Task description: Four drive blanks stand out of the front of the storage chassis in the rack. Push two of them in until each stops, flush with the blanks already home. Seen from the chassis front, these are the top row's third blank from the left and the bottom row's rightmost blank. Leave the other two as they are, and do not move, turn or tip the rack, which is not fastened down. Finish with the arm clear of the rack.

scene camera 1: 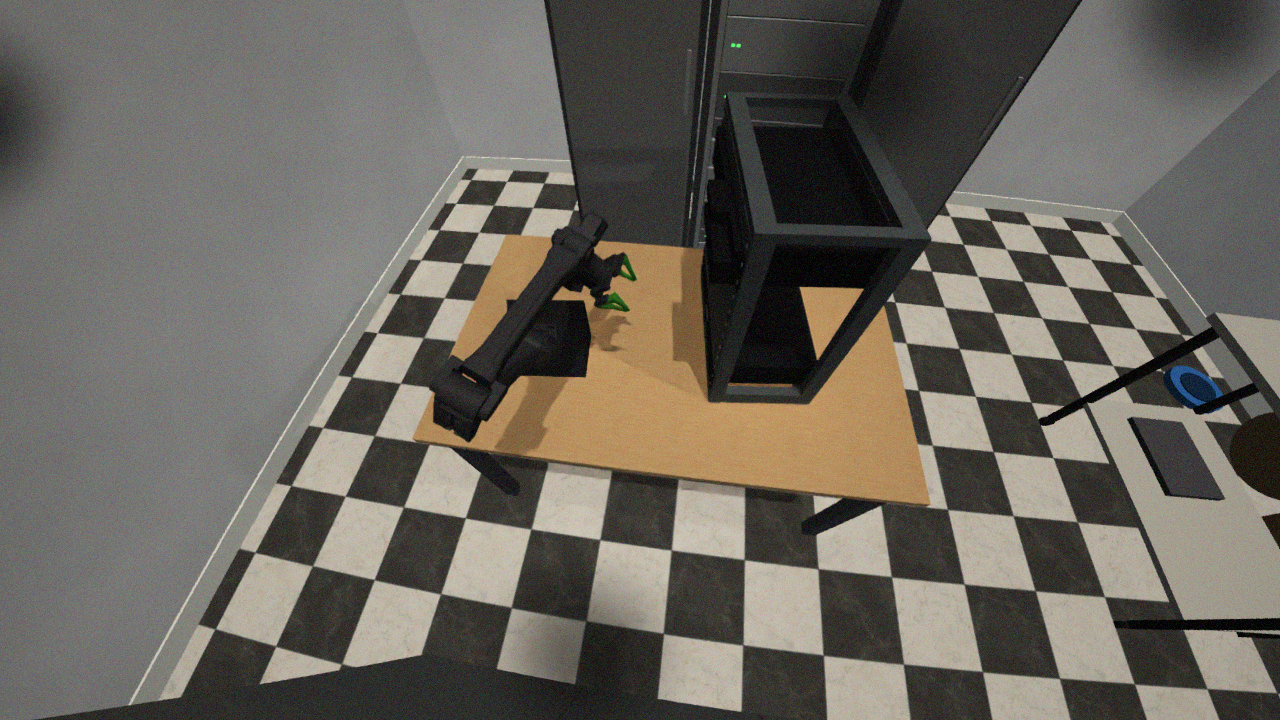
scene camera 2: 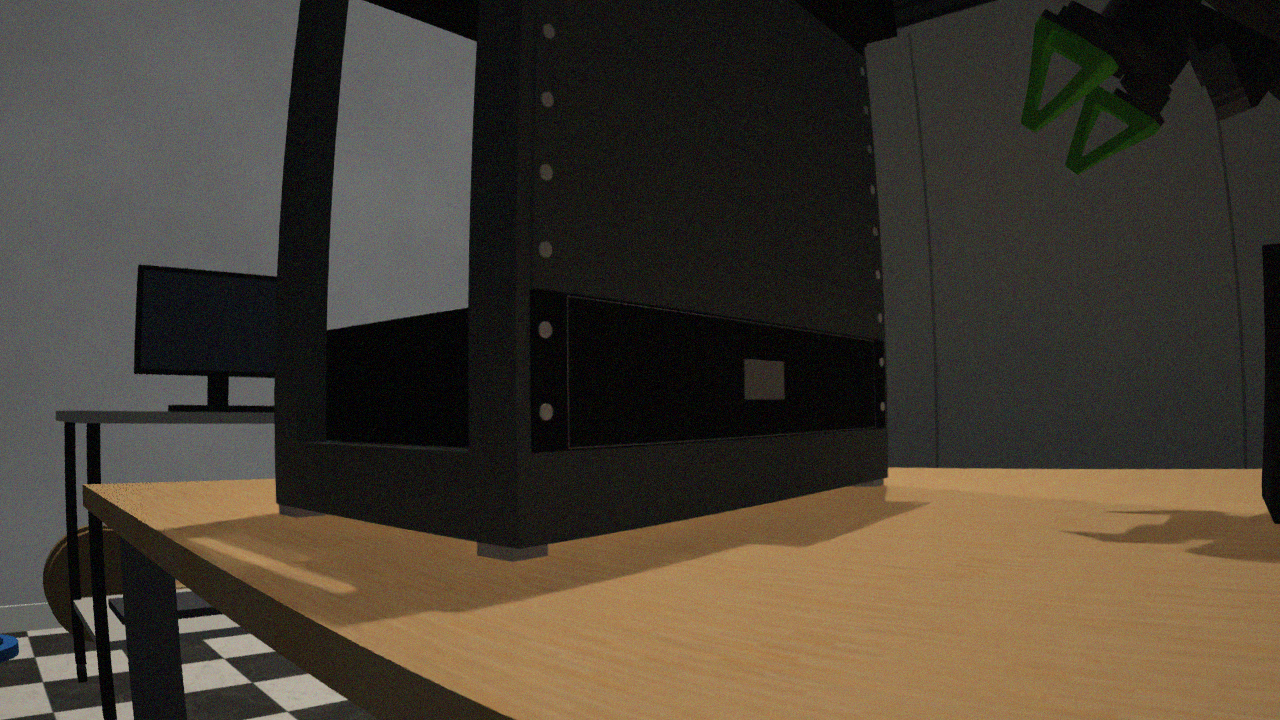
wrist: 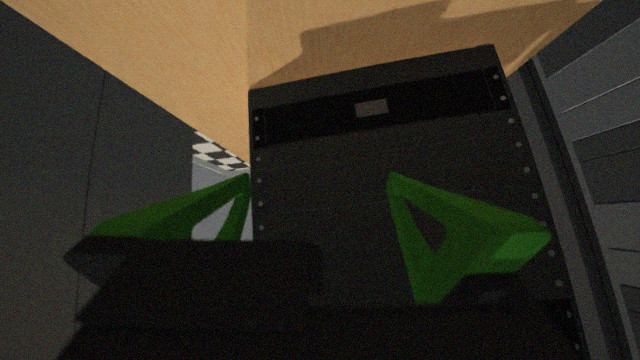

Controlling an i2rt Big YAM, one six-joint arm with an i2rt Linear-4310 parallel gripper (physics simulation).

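Frame: origin at the arm's base, x ahead, y left, z up, level; millimetres.
Where they show: gripper, fingertip midpoint: (scene camera 1: 631,295) (scene camera 2: 1050,150) (wrist: 319,180); arm's base, link origin: (scene camera 1: 543,342).
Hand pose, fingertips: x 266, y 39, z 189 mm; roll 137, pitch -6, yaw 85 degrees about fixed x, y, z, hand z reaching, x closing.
Observation:
Each offset is from my fingertips to the top centre of the thing. "*": to the spot under its first point. Level surfaces: height alone.
The dark rack (scene camera 1: 832,234) (scene camera 2: 496,268) (wrist: 310,87) stands upright on the table. My gripper (scene camera 1: 631,294) (scene camera 2: 1053,148) (wrist: 319,180) has two green fingers. It is open and empty, raised above the table in front of the rack and apart from it. In the wrist view the rack front lies beyond the fingers, tilted in the picture. Dark shapes {* 191 mm ahead, 11 mm right, 268 mm up} (scene camera 1: 723,214) stand out from the upper rack front in scene camera 1, seen from the side. Single drive blanks and their rows cannot be told apart. The gripper body hides the lower part of the wrist view.
A black panel with a pale label {* 210 mm ahead, 102 mm left, 168 mm down} (scene camera 2: 763,379) (wrist: 371,108) fills the rack's lowest part. The wooden table {271 mm down} (scene camera 1: 626,429) (scene camera 2: 805,626) carries the rack and arm. Tall dark cabinets (scene camera 1: 631,116) stand behind. A side bench (scene camera 1: 1118,474) is at the right.

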